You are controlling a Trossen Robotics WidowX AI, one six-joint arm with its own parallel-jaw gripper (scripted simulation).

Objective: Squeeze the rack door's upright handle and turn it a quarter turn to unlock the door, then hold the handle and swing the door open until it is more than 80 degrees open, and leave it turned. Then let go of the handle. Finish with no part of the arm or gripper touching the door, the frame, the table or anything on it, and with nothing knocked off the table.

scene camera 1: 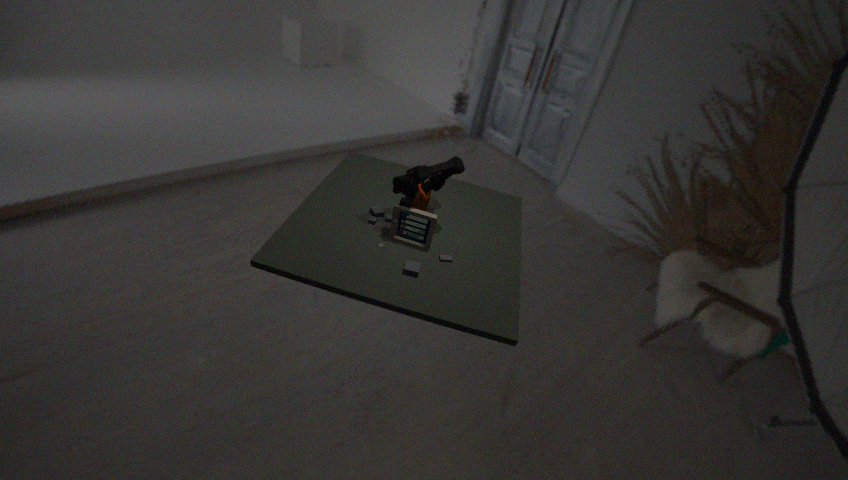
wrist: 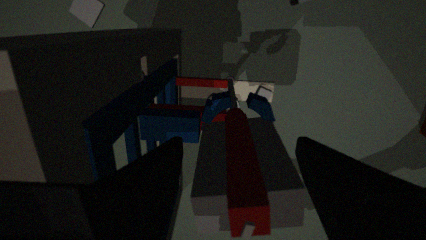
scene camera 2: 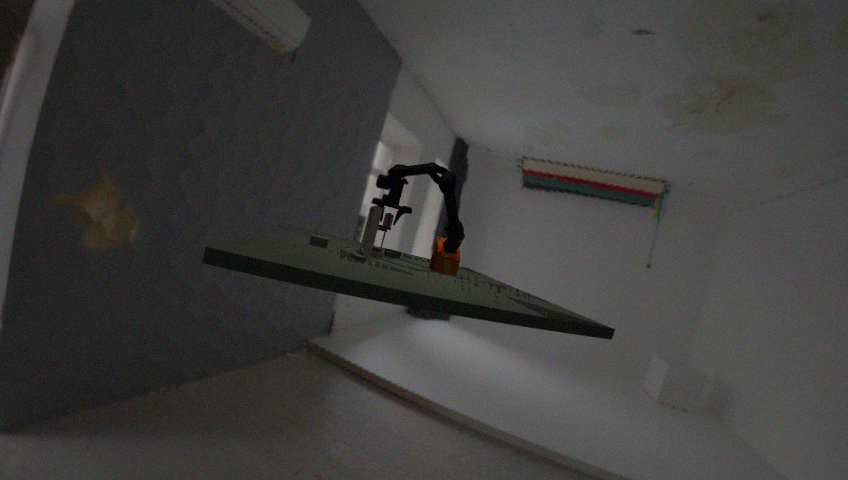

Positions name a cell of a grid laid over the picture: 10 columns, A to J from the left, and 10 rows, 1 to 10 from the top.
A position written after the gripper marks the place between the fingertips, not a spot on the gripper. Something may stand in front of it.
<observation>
The gripper (wrist: F7) is open and holds nothing. Also in view: a rack (wrist: B4).
</observation>
